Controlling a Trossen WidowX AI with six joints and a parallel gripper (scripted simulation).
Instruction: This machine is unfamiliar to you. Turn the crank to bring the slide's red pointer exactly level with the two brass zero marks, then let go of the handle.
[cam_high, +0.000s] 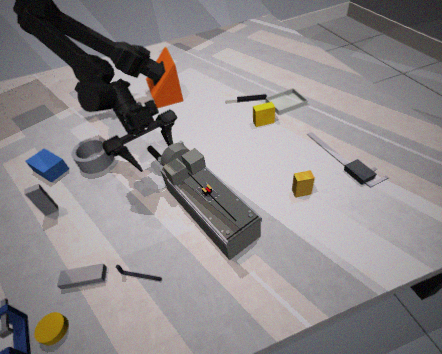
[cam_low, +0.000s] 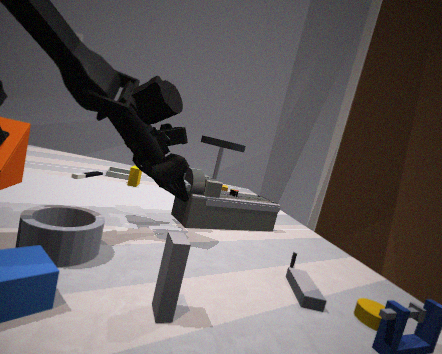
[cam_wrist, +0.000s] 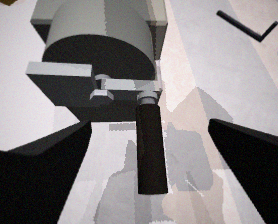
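Right now my gripper tip is 2 cm past the dark crank handle and 2 cm below it. Also, from my gripper tip: black hex key: 24 cm ahead, 10 cm to the right, 6 cm below; blue block: 15 cm behind, 32 cm to the right, 5 cm below; red pointer: 14 cm ahead, 10 cm to the left, 1 cm above.
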